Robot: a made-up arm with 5 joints.
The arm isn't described. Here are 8 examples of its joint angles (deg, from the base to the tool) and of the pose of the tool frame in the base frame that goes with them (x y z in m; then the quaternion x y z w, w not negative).
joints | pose
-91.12 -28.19 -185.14 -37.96 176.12 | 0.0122 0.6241 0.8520 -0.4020 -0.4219 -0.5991 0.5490
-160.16 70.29 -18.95 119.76 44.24 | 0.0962 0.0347 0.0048 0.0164 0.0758 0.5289 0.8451
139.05 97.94 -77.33 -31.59 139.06 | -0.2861 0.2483 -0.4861 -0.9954 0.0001 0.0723 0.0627
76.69 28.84 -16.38 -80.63 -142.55 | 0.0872 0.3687 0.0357 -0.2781 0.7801 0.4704 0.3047
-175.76 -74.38 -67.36 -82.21 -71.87 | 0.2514 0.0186 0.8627 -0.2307 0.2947 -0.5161 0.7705
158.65 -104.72 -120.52 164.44 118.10 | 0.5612 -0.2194 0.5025 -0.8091 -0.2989 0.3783 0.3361
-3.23 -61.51 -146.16 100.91 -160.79 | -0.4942 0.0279 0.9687 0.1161 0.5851 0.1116 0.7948
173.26 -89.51 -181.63 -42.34 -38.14 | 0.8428 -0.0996 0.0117 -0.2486 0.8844 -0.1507 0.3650
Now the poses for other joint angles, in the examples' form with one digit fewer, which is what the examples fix.
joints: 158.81 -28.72 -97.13 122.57 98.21
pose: -0.317 0.123 0.809 -0.863 -0.504 0.018 0.022
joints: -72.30 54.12 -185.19 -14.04 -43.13
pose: 0.181 -0.568 0.952 0.290 -0.075 0.510 0.807
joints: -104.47 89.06 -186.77 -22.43 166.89
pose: -0.218 -0.843 0.507 0.357 0.349 -0.741 0.449
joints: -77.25 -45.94 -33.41 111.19 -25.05
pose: 0.072 -0.319 0.362 -0.864 0.423 0.172 0.214
